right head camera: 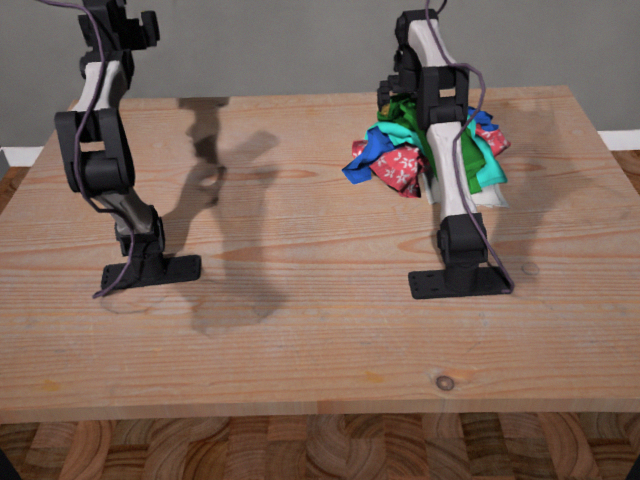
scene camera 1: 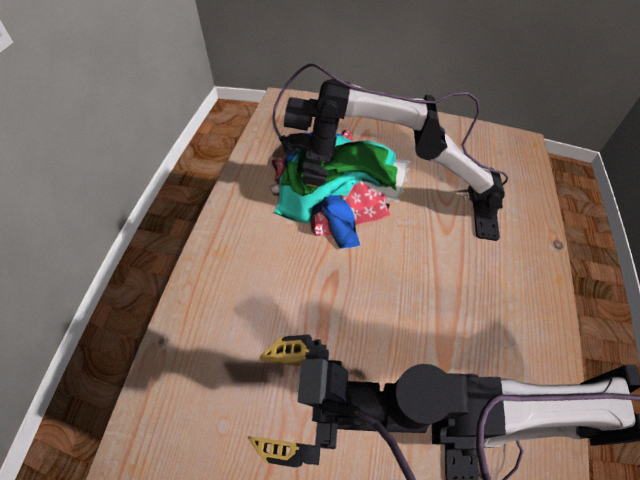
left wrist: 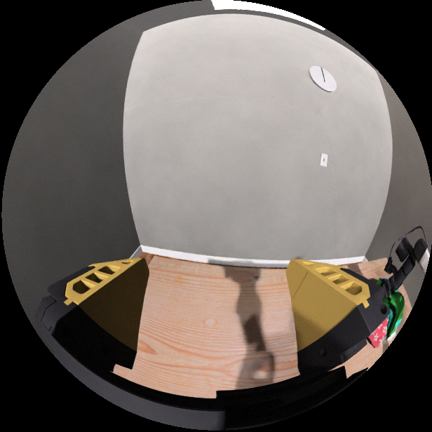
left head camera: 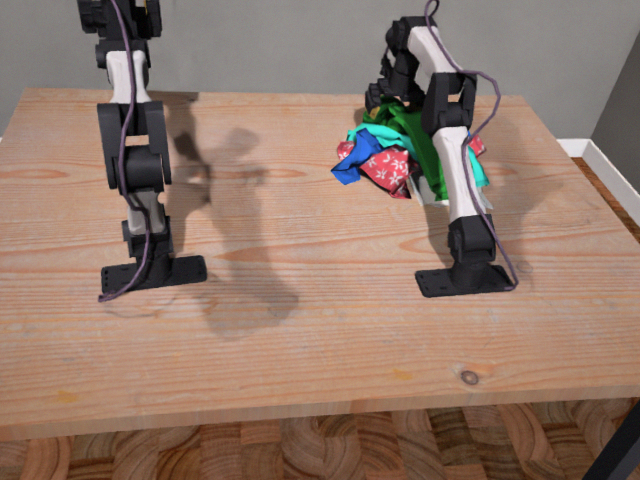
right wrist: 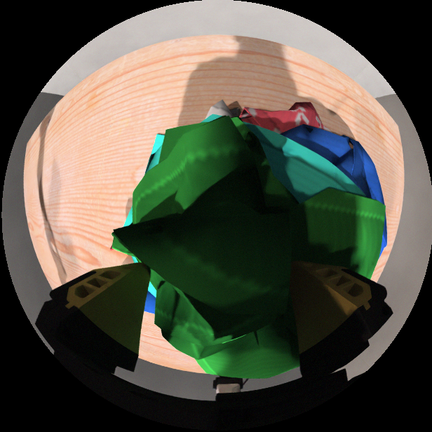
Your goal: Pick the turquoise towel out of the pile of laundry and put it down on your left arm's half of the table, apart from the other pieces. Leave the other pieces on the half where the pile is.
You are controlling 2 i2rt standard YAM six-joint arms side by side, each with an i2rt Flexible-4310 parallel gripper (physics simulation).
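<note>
The turquoise towel point(left head camera: 385, 135) point(right head camera: 395, 133) point(scene camera 1: 297, 202) point(right wrist: 310, 167) lies crumpled in the pile, mostly beneath a green cloth point(left head camera: 424, 149) point(right head camera: 471, 160) point(scene camera 1: 361, 160) point(right wrist: 215, 240); its edges show on both sides. My right gripper point(scene camera 1: 313, 184) point(right wrist: 217, 272) points down at the top of the pile. Its fingers are wide open, with green cloth bunched below and between them; whether they touch it is hidden. My left gripper point(scene camera 1: 255, 397) point(left wrist: 217, 269) is open and empty, raised above the other half of the table.
Blue cloth point(left head camera: 361, 152) point(scene camera 1: 341, 219), red floral cloth point(left head camera: 388, 167) point(scene camera 1: 368, 204) and white cloth point(right head camera: 488, 196) point(scene camera 1: 401, 178) stick out around the pile. My right arm's links pass over the pile in both head views. A wall stands beyond the table's far edge.
</note>
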